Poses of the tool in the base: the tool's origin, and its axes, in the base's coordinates. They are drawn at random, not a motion.
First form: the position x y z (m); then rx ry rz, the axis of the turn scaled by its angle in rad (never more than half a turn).
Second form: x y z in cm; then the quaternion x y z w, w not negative. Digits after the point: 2 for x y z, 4 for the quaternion.
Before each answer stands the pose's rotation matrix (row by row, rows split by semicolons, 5 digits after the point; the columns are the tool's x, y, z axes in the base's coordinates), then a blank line. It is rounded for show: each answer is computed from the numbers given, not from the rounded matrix.
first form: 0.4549 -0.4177 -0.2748 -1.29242 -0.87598 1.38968
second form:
0.07574 -0.18942 -0.97897; 0.96493 -0.23354 0.11984; -0.25133 -0.95372 0.16509

45.49 -41.77 -27.48 -0.5348 -0.3625 0.5751 0.5018
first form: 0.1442 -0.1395 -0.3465 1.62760 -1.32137 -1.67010
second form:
-0.19657 -0.29012 -0.93658; -0.84473 -0.43484 0.31200; -0.49778 0.85249 -0.15960

14.42 -13.95 -34.65 0.5912 -0.4799 -0.6066 0.2286
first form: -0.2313 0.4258 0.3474 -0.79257 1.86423 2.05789
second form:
-0.81967 -0.52775 -0.22274; -0.16966 -0.14772 0.97437; -0.54713 0.83645 0.03154

-23.13 42.58 34.74 -0.2723 0.6404 0.7069 0.1266
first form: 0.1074 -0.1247 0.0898 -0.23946 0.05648 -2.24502
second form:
-0.61636 0.76380 0.19162; -0.77247 -0.63371 0.04129; 0.15297 -0.12257 0.98060

10.74 -12.47 8.98 -0.0959 0.0226 -0.8987 0.4274
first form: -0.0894 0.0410 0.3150 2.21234 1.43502 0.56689
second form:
0.37731 0.74005 0.55675; 0.92074 -0.36426 -0.13981; 0.09933 0.56537 -0.81883

-8.94 4.10 31.50 0.8001 0.5190 0.2050 0.2204
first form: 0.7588 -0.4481 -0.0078 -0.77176 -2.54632 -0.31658
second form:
-0.73789 0.57139 -0.35920; 0.46604 0.81633 0.34120; 0.48818 0.08437 -0.86866

75.88 -44.81 -0.78 -0.2804 -0.9251 -0.1150 0.2290
